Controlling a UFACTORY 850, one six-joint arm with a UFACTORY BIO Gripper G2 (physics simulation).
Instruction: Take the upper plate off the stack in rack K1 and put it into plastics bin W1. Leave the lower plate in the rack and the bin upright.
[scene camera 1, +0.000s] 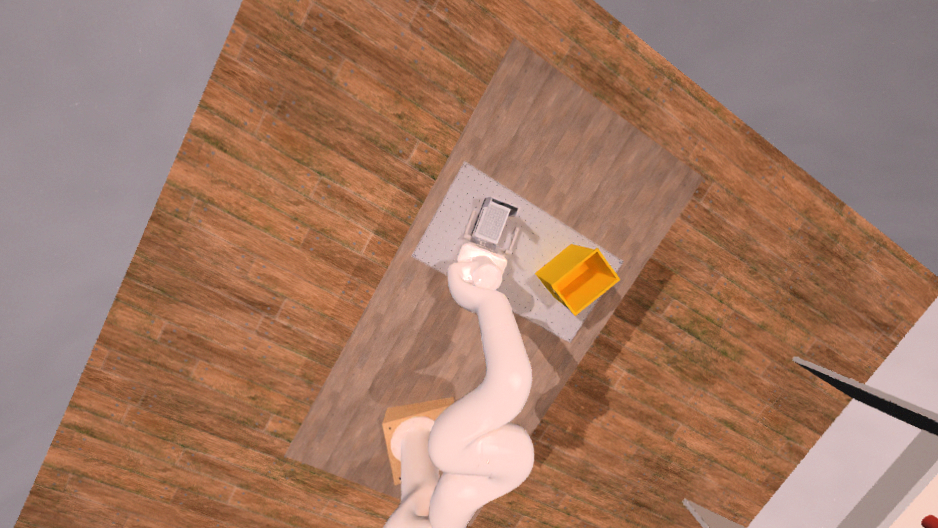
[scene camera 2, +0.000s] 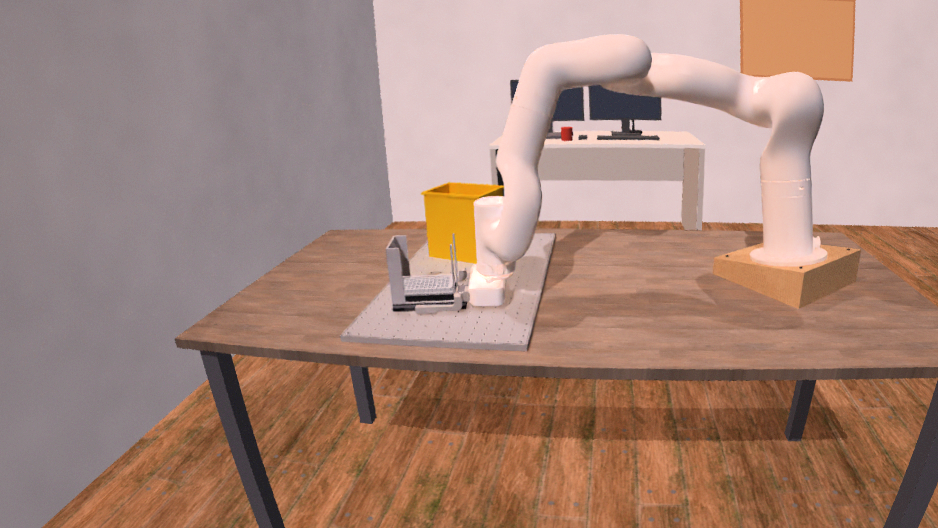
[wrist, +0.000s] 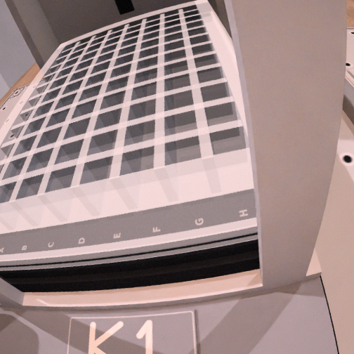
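Observation:
Rack K1 (scene camera 2: 396, 278) (wrist: 295, 125) stands on the perforated board with tall corner posts. The light, gridded upper plate (scene camera 1: 492, 223) (scene camera 2: 427, 284) (wrist: 150, 202) lies level between the posts. A black band under it in the wrist view is where the stack continues; the lower plate is mostly hidden. My gripper (scene camera 1: 492, 230) is open and empty, low at the rack's arm-facing side, its fingers reaching along both long sides of the rack. A finger edge shows at the right of the wrist view. The yellow bin W1 (scene camera 1: 569, 262) (scene camera 2: 450, 226) stands upright, apart from the rack.
The grey perforated board (scene camera 1: 446, 216) (scene camera 2: 498, 331) lies on the wooden table (scene camera 1: 557, 111) (scene camera 2: 623, 334). The arm's base stands on a wooden block (scene camera 1: 392, 429) (scene camera 2: 761, 272) at the table's other end. A desk (scene camera 2: 623, 160) with monitors stands beyond the table.

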